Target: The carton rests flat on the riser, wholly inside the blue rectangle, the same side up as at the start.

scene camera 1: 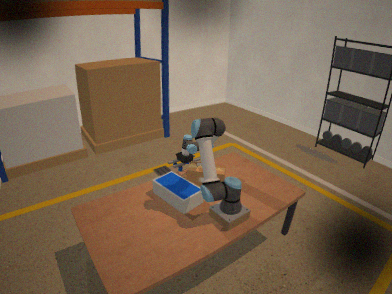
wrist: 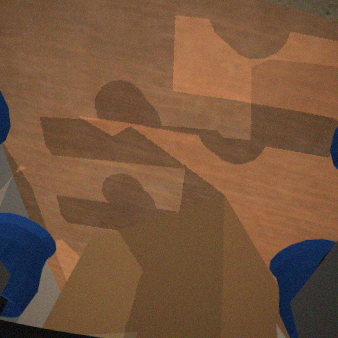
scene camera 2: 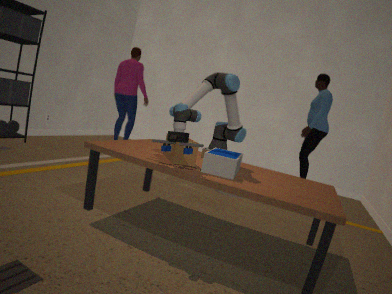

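A riser (scene camera 1: 183,195) rests on the table. The wrist view shows the riser (wrist: 37,310) as well, and in scene camera 2 I see the riser (scene camera 2: 224,163) too. There is also a brown carton (wrist: 197,264), and the cup of my suction head (wrist: 33,244) is 23 cm from the middle of the brown carton, level with it. My suction head carries nothing.
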